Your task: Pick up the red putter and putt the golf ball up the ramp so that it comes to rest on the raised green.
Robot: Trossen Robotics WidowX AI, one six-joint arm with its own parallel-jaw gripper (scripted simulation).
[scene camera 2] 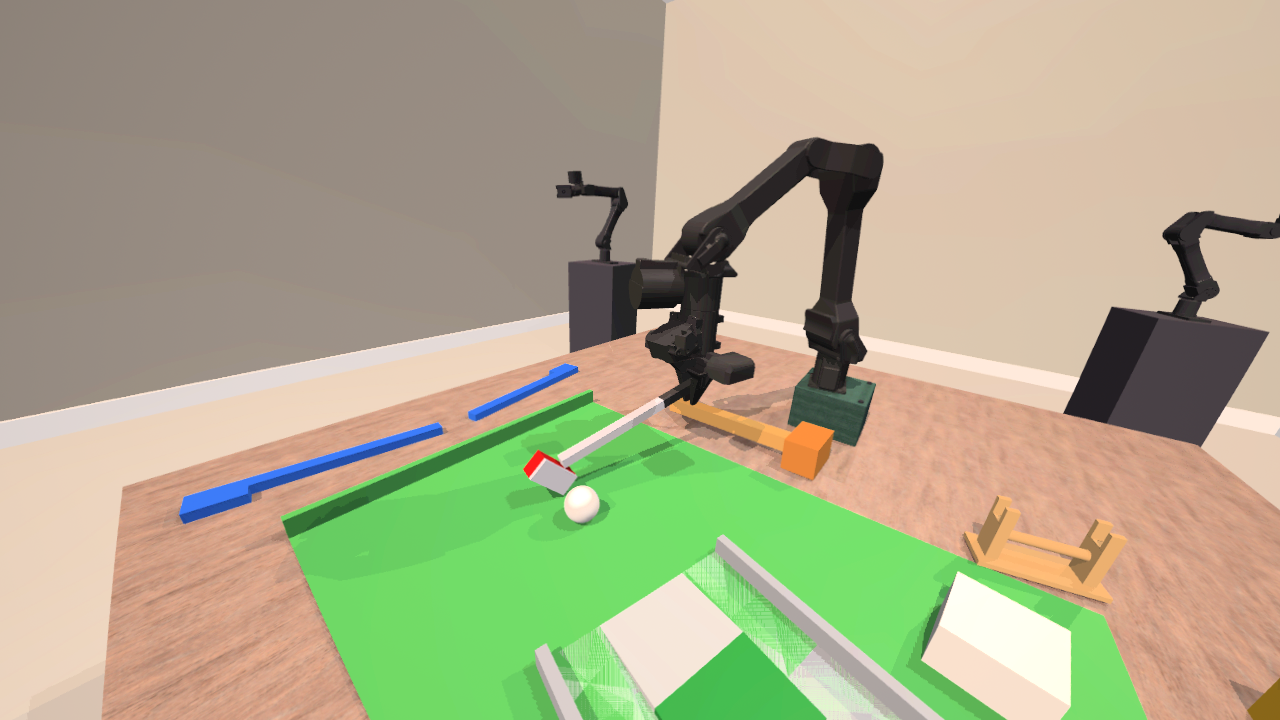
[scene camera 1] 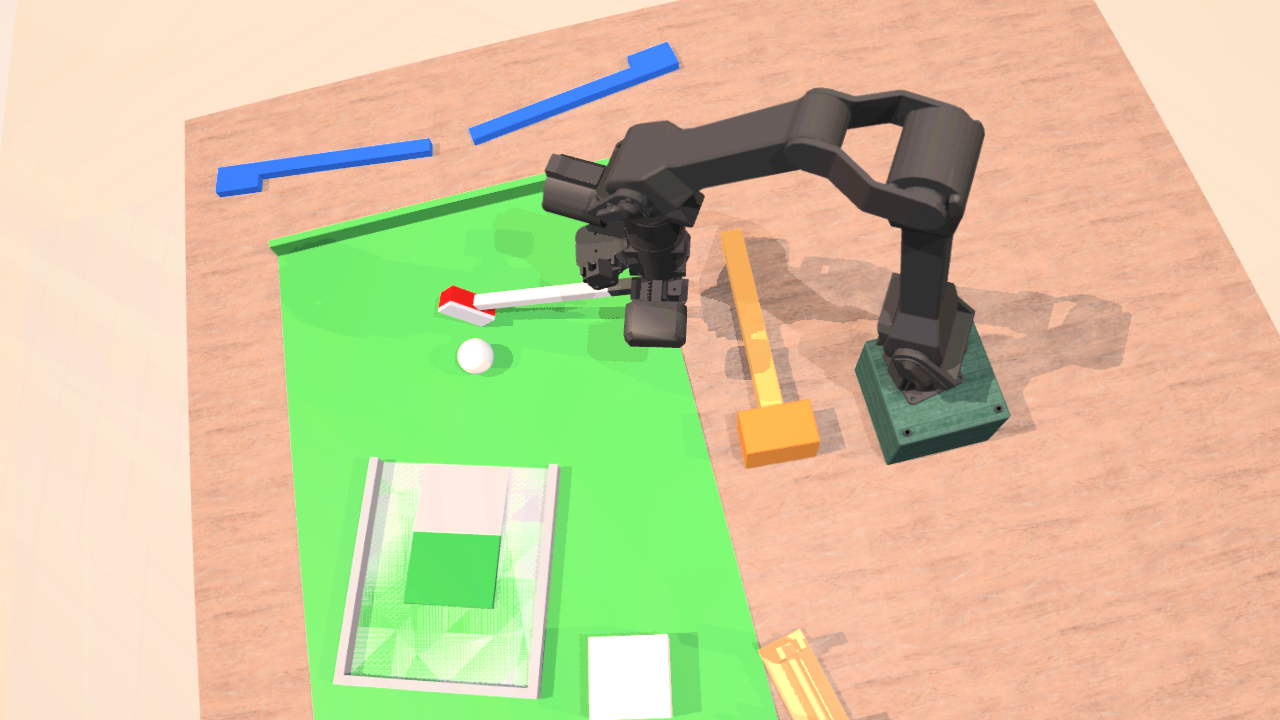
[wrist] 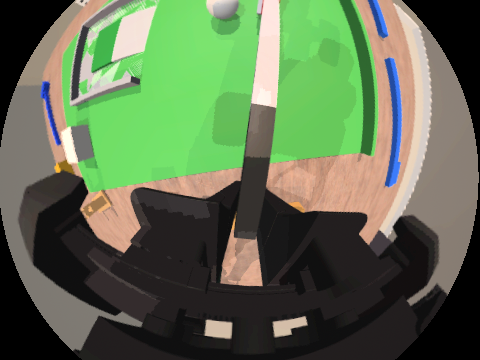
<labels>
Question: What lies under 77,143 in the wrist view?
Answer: A white block.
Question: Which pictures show the gripper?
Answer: Scene camera 2, scene camera 1 and the wrist view: all of them.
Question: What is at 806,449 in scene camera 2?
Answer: An orange mallet.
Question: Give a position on an orange mallet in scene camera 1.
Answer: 774,433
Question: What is the gripper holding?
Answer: A red putter.
</labels>
